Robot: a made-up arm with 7 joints. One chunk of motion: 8 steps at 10 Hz.
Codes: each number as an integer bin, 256 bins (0 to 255) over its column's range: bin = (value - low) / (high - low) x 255, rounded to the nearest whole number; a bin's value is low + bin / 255 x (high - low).
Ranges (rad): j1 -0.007..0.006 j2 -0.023..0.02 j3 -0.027..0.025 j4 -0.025..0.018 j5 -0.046..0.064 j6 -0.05..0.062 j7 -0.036..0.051
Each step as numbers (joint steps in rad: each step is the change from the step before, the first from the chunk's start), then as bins.
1 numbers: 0.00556 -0.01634 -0.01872 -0.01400 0.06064 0.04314 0.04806
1 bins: 246 39 41 65 247 212 246
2 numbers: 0.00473 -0.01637 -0.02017 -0.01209 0.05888 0.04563 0.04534
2 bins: 230 39 33 77 243 218 238
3 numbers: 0.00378 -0.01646 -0.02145 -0.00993 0.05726 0.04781 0.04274
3 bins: 211 39 27 89 239 223 231
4 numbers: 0.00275 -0.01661 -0.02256 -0.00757 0.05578 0.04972 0.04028
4 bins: 191 38 22 103 236 227 224
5 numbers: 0.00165 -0.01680 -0.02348 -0.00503 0.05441 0.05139 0.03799
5 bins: 170 37 17 118 233 231 217
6 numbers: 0.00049 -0.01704 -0.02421 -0.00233 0.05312 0.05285 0.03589
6 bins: 147 35 14 134 230 234 211
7 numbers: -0.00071 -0.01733 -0.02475 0.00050 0.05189 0.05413 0.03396
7 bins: 123 34 11 151 227 237 205
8 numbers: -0.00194 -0.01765 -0.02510 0.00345 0.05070 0.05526 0.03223
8 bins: 99 32 9 169 224 240 200
